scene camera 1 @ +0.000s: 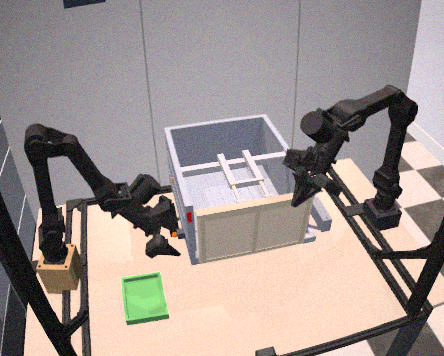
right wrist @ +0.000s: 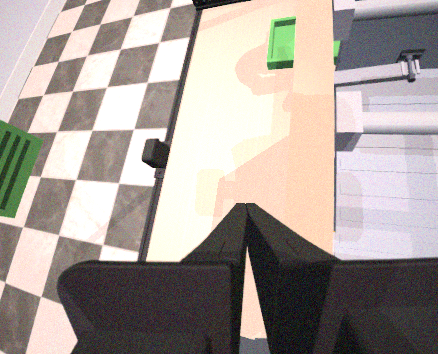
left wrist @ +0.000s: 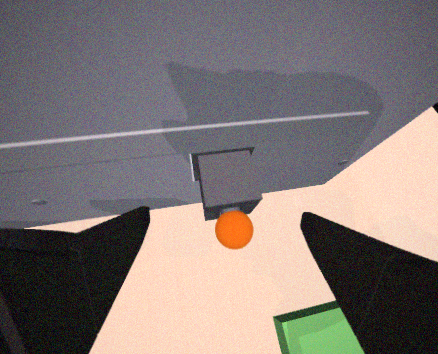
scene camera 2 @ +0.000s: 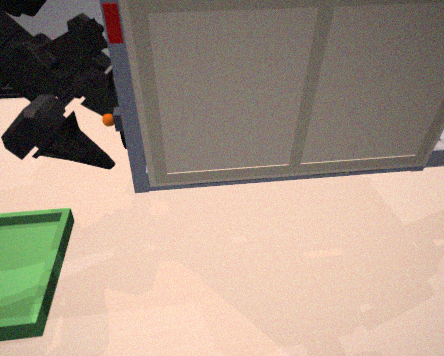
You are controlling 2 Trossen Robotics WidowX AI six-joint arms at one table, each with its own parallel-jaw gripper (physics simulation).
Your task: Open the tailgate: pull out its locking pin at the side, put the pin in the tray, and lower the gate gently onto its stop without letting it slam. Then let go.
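Places are measured from the left arm's base along level axes (x ahead, y left, z up), in centimetres.
Pixels of known places: left gripper, between the fingertips: (scene camera 1: pixel 180 243) (left wrist: pixel 226 216) (scene camera 2: pixel 124 146); right gripper, between the fingertips: (scene camera 1: pixel 293 206) (right wrist: pixel 244 211); left arm's base, origin of its link: (scene camera 1: pixel 56 256); right arm's base, origin of its link: (scene camera 1: pixel 383 205).
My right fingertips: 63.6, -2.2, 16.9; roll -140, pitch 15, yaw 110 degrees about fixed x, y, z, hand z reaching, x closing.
Ahead of a thing's pixels: the offset from my right fingertips to its middle, as dx, dy, dz. "pt": to the spot under its first point.
The tailgate (scene camera 1: pixel 252 227) (scene camera 2: pixel 235 90) stands upright and closed across the front of the grey box. The locking pin's orange ball head @(-29.9, +9.2, -16.1) (scene camera 1: pixel 174 234) (scene camera 2: pixel 108 119) (left wrist: pixel 234 230) sticks out of a grey block on the box's side; its shaft is mostly hidden. My left gripper (scene camera 1: pixel 175 240) (left wrist: pixel 226 216) is open, its fingers on either side of the ball without touching it. My right gripper (scene camera 1: pixel 294 204) (right wrist: pixel 244 211) is shut and empty, by the outer side of the gate's top edge, near its right end; contact is unclear. The green tray @(-39.0, -4.6, -26.7) (scene camera 1: pixel 145 298) (scene camera 2: pixel 30 327) (right wrist: pixel 283 45) is empty.
The grey box (scene camera 1: pixel 186 187) (left wrist: pixel 100 90) stands behind the gate, with white bars @(pt -10.1, +9.4, +0.4) (scene camera 1: pixel 247 183) inside. A grey piece @(pt +8.3, +0.9, -5.9) (scene camera 1: pixel 322 220) sticks out at its right. A dark frame rail (scene camera 1: pixel 325 350) runs along the table's front edge.
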